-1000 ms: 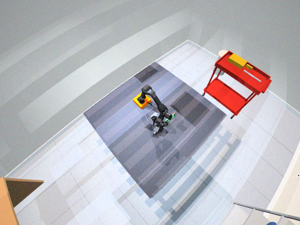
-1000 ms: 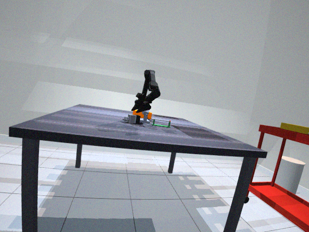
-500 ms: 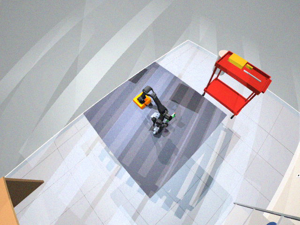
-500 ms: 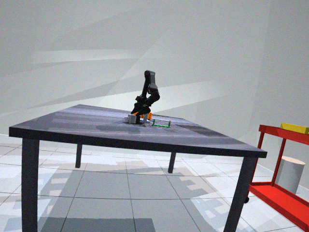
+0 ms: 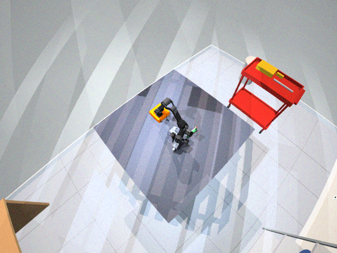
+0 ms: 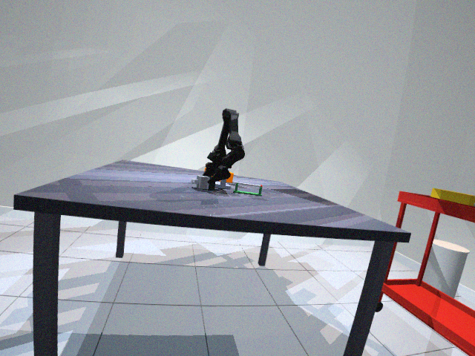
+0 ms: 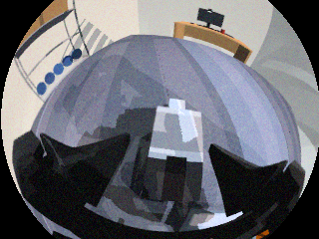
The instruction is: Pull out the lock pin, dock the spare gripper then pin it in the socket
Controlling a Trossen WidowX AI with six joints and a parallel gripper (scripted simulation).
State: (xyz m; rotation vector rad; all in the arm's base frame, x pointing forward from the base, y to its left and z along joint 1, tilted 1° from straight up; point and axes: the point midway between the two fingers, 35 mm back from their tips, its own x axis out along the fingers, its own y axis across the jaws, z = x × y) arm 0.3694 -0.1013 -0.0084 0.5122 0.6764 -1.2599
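The spare gripper lies 1 cm below my gripper tip. Round my gripper tip: green cradle 22 cm to the left, 1 cm below, 1 cm ahead; mount 11 cm to the left, 10 cm behind, 2 cm above.
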